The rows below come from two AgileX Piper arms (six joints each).
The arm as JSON. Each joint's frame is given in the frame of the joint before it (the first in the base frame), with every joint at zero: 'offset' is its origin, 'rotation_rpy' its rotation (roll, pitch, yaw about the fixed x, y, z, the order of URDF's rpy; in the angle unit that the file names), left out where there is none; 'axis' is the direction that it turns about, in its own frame. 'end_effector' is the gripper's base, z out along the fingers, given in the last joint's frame.
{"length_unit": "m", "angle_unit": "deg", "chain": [
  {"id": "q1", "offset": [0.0, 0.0, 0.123], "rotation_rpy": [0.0, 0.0, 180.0], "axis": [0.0, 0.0, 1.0]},
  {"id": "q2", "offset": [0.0, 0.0, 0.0], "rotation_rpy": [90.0, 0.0, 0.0], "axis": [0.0, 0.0, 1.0]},
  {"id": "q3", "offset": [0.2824, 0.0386, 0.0], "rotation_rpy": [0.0, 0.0, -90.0], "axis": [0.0, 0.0, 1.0]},
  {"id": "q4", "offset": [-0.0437, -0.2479, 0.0], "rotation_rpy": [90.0, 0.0, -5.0], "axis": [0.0, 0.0, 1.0]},
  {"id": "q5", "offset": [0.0, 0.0, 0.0], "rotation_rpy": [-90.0, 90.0, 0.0], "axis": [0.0, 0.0, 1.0]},
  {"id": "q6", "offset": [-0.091, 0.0, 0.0], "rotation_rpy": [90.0, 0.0, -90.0], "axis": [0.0, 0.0, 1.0]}
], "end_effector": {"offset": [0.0, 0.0, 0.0]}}
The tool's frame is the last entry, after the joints.
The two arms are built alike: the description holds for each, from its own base.
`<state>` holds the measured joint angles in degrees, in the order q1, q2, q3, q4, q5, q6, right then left.
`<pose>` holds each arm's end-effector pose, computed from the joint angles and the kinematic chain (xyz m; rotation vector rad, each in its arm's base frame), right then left.
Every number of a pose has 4 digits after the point. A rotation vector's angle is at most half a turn.
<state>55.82 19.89 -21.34 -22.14 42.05 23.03 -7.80 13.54 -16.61 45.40 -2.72 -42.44</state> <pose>0.0571 0.0432 0.2568 -0.7669 2.0134 0.3598 0.0682 -0.0124 0.2993 0.1586 1.3883 -0.0943</pose>
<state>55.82 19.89 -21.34 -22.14 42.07 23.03 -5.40 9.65 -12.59 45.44 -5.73 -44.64</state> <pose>0.0571 0.0431 0.2568 -0.7669 2.0137 0.3595 0.0613 -0.0123 0.2836 0.1317 1.3571 -0.1180</pose>
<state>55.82 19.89 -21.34 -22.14 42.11 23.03 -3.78 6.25 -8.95 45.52 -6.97 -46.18</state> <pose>0.0571 0.0431 0.2568 -0.7670 2.0144 0.3590 0.0569 -0.0117 0.2672 0.1074 1.3486 -0.1270</pose>
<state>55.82 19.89 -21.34 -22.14 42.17 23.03 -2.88 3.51 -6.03 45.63 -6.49 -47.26</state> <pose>0.0571 0.0430 0.2567 -0.7670 2.0153 0.3583 0.0545 -0.0101 0.2523 0.0807 1.3595 -0.1239</pose>
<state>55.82 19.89 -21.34 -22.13 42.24 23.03 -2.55 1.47 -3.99 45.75 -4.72 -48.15</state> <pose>0.0570 0.0430 0.2566 -0.7670 2.0164 0.3576 0.0534 -0.0077 0.2404 0.0499 1.3824 -0.1143</pose>
